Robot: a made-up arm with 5 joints.
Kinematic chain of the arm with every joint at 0, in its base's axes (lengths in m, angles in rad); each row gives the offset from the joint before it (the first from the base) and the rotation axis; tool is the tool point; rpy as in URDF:
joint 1: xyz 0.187 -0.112 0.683 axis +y
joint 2: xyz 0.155 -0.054 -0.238 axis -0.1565 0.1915 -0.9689
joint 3: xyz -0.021 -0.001 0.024 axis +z
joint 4: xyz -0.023 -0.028 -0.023 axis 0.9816 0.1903 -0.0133
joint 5: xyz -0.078 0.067 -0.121 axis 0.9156 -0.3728 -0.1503
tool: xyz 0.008 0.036 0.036 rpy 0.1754 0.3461 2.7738
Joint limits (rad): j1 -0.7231..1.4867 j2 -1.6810..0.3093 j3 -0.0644..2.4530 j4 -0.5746..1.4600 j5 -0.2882..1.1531
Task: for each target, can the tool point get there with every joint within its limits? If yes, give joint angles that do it. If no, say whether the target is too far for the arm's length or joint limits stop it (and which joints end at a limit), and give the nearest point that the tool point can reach.
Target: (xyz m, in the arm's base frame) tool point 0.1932 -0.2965 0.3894
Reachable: yes | joints 0.4045 -0.1463 1.9659 0.4217 0.4767
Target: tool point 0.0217 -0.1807 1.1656
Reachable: no: joint limits stop it (at a limit: joint 1, joint 5) | nearest point -0.0207 -0.1700 0.6806 | short by 0.487 m
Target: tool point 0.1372 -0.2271 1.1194
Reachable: no: joint limits stop it (at a limit: joint 1, joint 5) | nearest point 0.0120 -0.1829 0.6739 | short by 0.465 m
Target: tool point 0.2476 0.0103 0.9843
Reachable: no: joint limits stop it (at a limit: joint 1, joint 2, joint 3, joint 4, joint 5) | nearest point 0.3348 -0.0584 0.6468 | short by 0.355 m
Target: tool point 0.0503 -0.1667 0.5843
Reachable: yes | joints 1.0613 -0.1703 0.3336 1.2752 0.4287
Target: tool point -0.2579 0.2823 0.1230
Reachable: no: too far | nearest point -0.0741 -0.0793 0.3544 | short by 0.467 m
